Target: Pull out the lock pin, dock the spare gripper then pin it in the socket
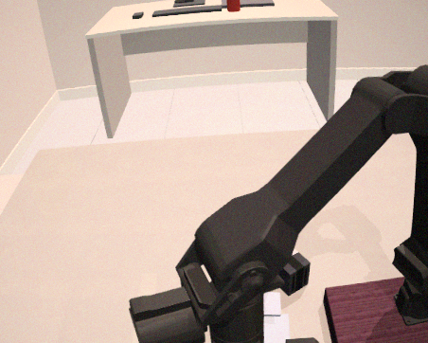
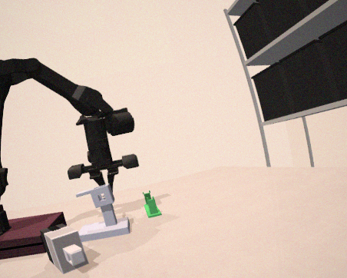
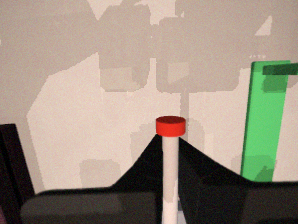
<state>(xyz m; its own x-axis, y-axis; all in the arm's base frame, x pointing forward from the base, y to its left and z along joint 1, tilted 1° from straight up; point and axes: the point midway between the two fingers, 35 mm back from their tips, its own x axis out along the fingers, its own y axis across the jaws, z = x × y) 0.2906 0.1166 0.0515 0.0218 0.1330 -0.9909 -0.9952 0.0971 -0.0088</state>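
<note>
My gripper tip is now 100 mm short of the green bracket, 30 mm to the left of it and 30 mm above it. Round my gripper tip: spare gripper: 270 mm to the right, 90 mm behind, 30 mm below; then grey mount: 130 mm to the right, 20 mm behind.
</note>
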